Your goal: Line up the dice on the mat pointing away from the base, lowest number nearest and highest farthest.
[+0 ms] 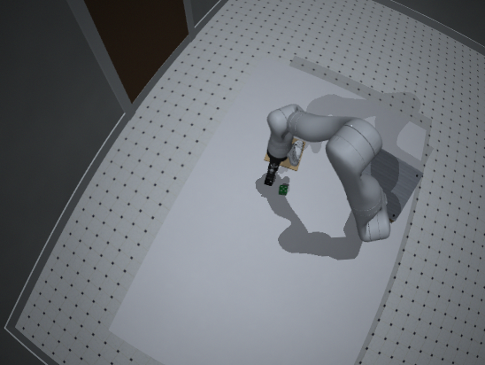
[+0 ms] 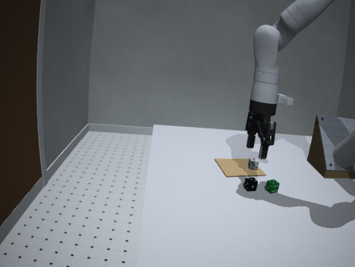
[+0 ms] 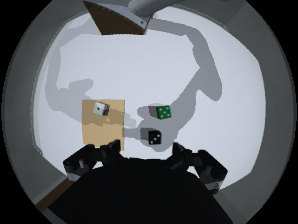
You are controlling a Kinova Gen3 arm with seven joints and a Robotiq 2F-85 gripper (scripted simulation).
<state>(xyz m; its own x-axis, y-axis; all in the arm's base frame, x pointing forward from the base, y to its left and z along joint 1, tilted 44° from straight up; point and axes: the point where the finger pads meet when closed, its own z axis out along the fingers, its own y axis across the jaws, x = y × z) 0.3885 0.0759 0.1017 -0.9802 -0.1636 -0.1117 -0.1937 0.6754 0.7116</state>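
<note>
Now: the black die 2 cm to the left of my hand and 9 cm below it. Also, from my hand: green die (6 cm behind, 3 cm to the left, 9 cm below); then white die (3 cm behind, 13 cm to the right, 9 cm below); then tan mat (1 cm ahead, 13 cm to the right, 11 cm below).
</note>
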